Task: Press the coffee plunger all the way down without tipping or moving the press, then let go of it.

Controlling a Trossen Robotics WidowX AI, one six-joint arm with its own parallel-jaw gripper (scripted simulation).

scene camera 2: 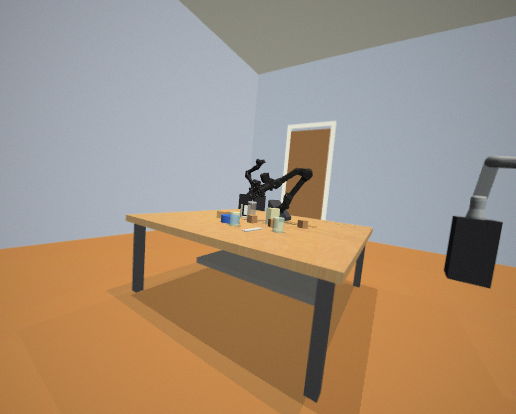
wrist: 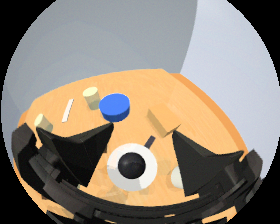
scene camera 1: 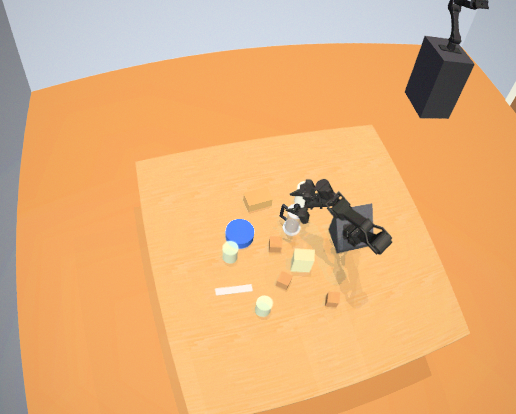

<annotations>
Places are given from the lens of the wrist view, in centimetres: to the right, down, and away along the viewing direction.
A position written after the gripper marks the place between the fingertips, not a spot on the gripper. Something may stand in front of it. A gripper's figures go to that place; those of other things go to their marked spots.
gripper (wrist: 143,130): 0, 2, 10
coffee press (wrist: 131,167): -1, 5, 6
blue disc (wrist: 115,106): -9, -2, 29
The marked spots on the coffee press and the blue disc are 25 cm apart.
</annotations>
